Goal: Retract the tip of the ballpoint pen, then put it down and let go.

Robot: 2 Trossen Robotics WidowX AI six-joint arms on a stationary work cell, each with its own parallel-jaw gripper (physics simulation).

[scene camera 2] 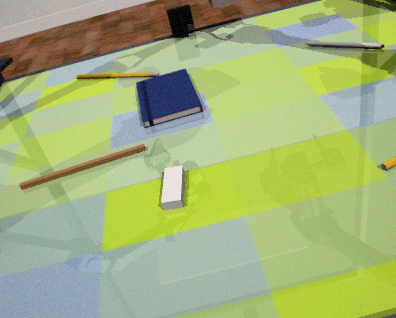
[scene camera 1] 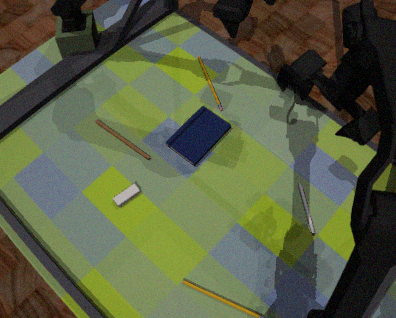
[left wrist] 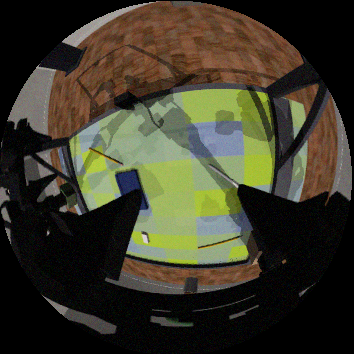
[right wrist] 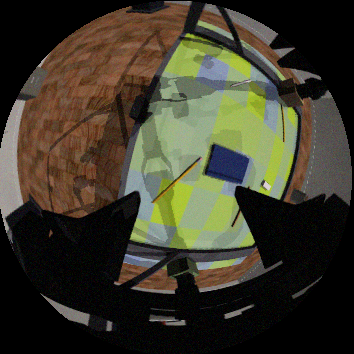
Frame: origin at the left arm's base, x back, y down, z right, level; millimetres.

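Seen in the pictures: left gripper, fingertip midpoint: [scene camera 1: 320, 116] [left wrist: 190, 191]; right gripper, fingertip midpoint: [scene camera 1: 239, 26] [left wrist: 53, 155] [right wrist: 188, 193]; left arm's base, origin of the base link: [right wrist: 298, 90]; right arm's base, origin of the base link: [scene camera 1: 73, 23] [left wrist: 63, 197] [right wrist: 183, 275].
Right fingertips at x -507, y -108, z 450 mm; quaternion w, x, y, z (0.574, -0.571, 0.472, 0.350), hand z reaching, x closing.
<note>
Pixels of each thing's middle, then the offset from my right fingertips to it.
- ballpoint pen, body centre: [scene camera 2: 342, 44] [scene camera 1: 306, 207] [left wrist: 225, 176] [right wrist: 241, 82] dz -161, dx +344, dy +209 mm
- dark blue notebook, body centre: [scene camera 2: 166, 95] [scene camera 1: 198, 134] [right wrist: 228, 165] [left wrist: 130, 191] dz -176, dx +36, dy +207 mm
- brown stick, body centre: [scene camera 2: 83, 166] [scene camera 1: 121, 139] dz -305, dx -99, dy +209 mm
- white eraser, body centre: [scene camera 2: 173, 187] [scene camera 1: 126, 195] dz -403, dx +16, dy +207 mm
The ballpoint pen [scene camera 1: 306, 207] [scene camera 2: 345, 45] [left wrist: 223, 175] [right wrist: 241, 83] is slim and silver-grey, with a dark end. It lies flat on the checkered table top, at the right in scene camera 1 and the upper right in scene camera 2. Whether its tip is out is too small to tell. My left gripper [scene camera 1: 310, 106] [left wrist: 190, 191] is open and empty above the table, apart from the pen. The pen's end shows close to the right-hand finger in the left wrist view. My right gripper [right wrist: 188, 193] is open and empty, far from the pen.
A dark blue notebook [scene camera 1: 199, 135] [scene camera 2: 170, 97] lies mid-table. A yellow pencil [scene camera 1: 210, 82] [scene camera 2: 117, 76] lies beyond it, a brown stick [scene camera 1: 123, 139] [scene camera 2: 82, 166] and a white eraser [scene camera 1: 126, 194] [scene camera 2: 173, 187] to its left in scene camera 1. Another yellow pencil [scene camera 1: 222, 298] lies at the bottom.
</note>
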